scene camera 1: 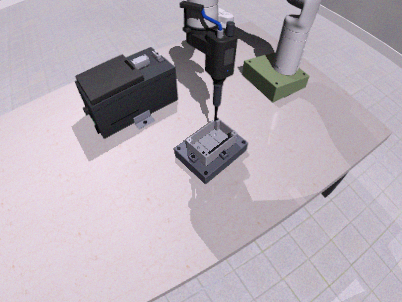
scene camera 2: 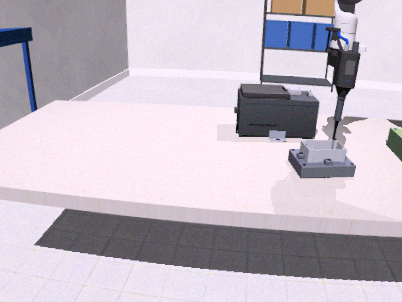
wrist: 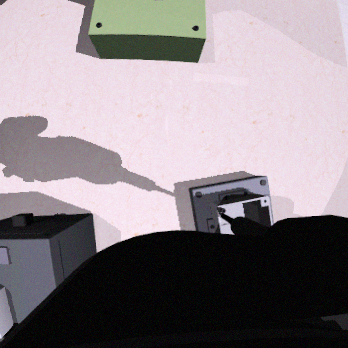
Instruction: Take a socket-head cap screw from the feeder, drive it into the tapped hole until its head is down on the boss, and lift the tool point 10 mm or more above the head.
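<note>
My screwdriver (scene camera 1: 216, 119) (scene camera 2: 334, 140) (wrist: 222, 213) points down, its thin bit tip at the back corner of the light grey open housing (scene camera 1: 196, 152) (scene camera 2: 324, 154) (wrist: 245, 201). The tip meets or nearly meets the corner boss; the exact gap is too small to tell. No screw can be made out at the tip, and the tapped hole is hidden or too small to see. The housing sits upright on a dark grey fixture plate (scene camera 1: 216, 171) (scene camera 2: 327, 172) (wrist: 202, 210). The dark box-shaped feeder (scene camera 1: 142, 100) (scene camera 2: 280, 116) (wrist: 30, 270) stands apart from it, to its left in the scene views.
A green block (scene camera 1: 275, 86) (scene camera 2: 397, 142) (wrist: 147, 22) under the arm's base stands behind and right of the fixture in scene camera 1. A small bracket (scene camera 1: 145, 120) (scene camera 2: 277, 135) is at the feeder's front. A shelf rack (scene camera 2: 263, 55) stands beyond the table.
</note>
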